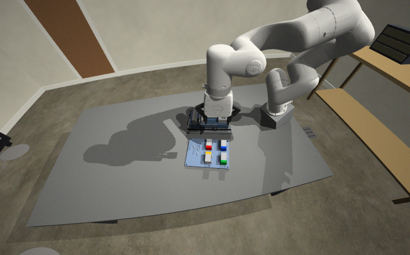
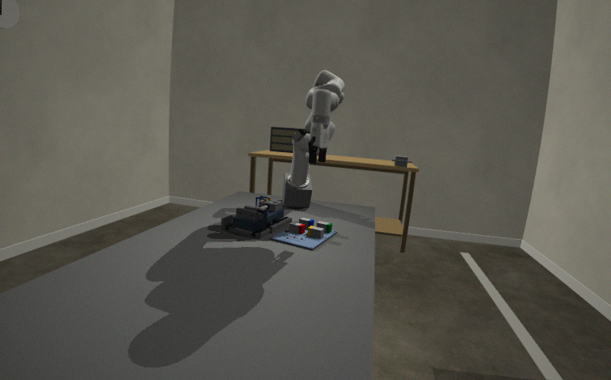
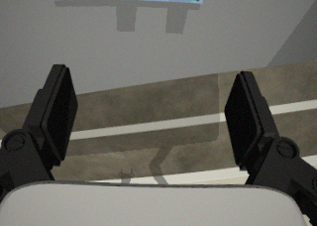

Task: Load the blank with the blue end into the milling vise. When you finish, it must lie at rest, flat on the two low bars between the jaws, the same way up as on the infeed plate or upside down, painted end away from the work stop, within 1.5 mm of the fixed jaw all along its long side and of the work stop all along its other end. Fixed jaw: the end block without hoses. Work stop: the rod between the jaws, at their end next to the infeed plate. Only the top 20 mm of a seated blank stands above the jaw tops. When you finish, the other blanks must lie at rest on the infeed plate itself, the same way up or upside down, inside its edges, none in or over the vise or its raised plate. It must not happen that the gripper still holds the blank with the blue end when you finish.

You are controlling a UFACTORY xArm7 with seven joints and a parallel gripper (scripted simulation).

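Right now the blue-ended blank is 29 cm below my hand, 6 cm behind it and 4 cm to the right of it. Also, from my hand: yellow-ended blank: 29 cm below, 4 cm ahead, 3 cm to the left; red-ended blank: 29 cm below, 6 cm to the right, 3 cm ahead; green-ended blank: 29 cm below, 4 cm to the left, 4 cm behind.
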